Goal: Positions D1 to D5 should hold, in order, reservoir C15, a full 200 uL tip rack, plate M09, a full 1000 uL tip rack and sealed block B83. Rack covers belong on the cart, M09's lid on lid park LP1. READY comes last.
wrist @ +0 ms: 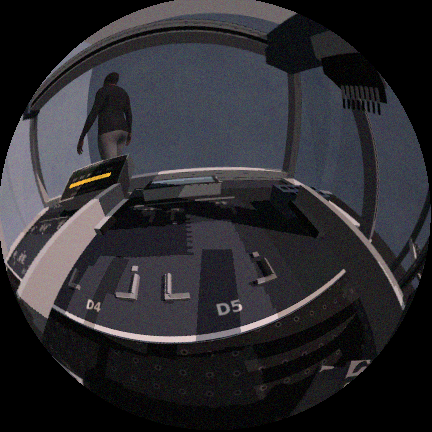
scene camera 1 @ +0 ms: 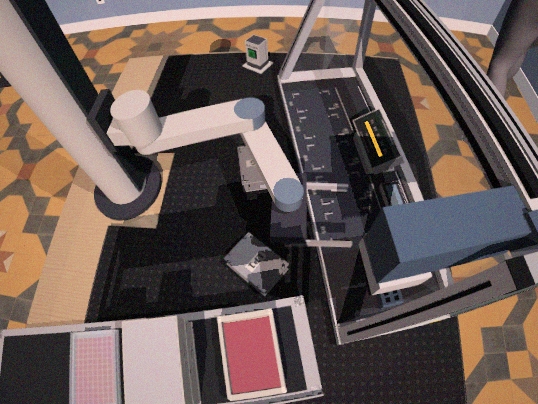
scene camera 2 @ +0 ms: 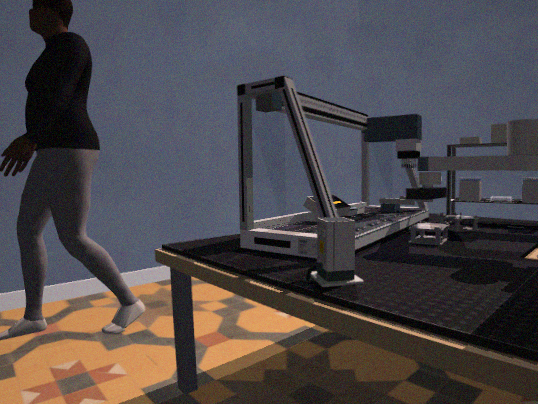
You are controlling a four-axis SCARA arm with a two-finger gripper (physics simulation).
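My gripper [scene camera 1: 348, 216] [wrist: 207, 190] is open and empty. Its two fingers reach over the front rim of the deck [scene camera 1: 327, 285] [wrist: 180, 339], near D4 and D5. Corner brackets show at D4 [wrist: 93, 305] and D5 [wrist: 229, 307], with no labware on either. D1 to D3 also show bare brackets in scene camera 1. Lid park LP1 [scene camera 1: 256, 262] has no lid on it and stands turned in front of the deck. A pink-grid rack [scene camera 1: 95, 370] and a red-topped item [scene camera 1: 252, 355] sit at the lower left. I cannot read C15, M09 or B83 anywhere.
The RG stand [scene camera 1: 251, 170] is partly under the arm. A blue pipetting head [scene camera 1: 445, 235] [scene camera 2: 394, 128] hangs over the deck's right end. A screen with a yellow bar [scene camera 1: 374, 139] [wrist: 90, 180] stands at the deck's back. A small box device [scene camera 1: 256, 51] [scene camera 2: 336, 247] and a person [scene camera 2: 62, 125] [wrist: 114, 115] also show.
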